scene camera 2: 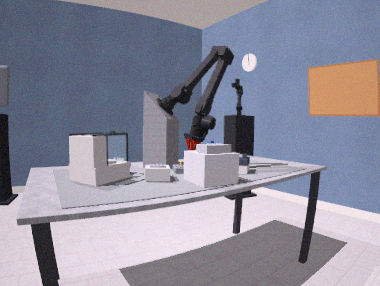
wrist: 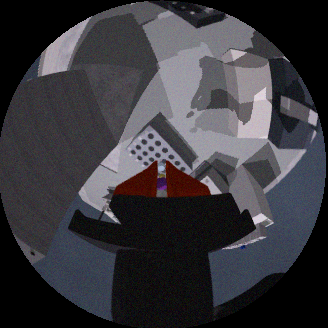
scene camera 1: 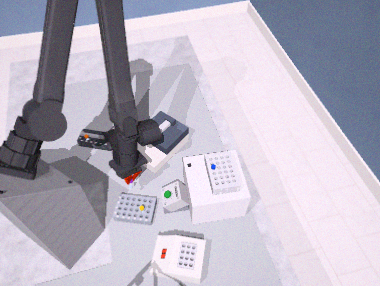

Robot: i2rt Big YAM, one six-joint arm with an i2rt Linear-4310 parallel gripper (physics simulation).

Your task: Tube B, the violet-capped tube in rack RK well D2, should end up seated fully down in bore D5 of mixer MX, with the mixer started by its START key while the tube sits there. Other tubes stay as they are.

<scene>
same spot on white mixer: (scene camera 1: 219, 194) = (scene camera 2: 198, 152)
</scene>
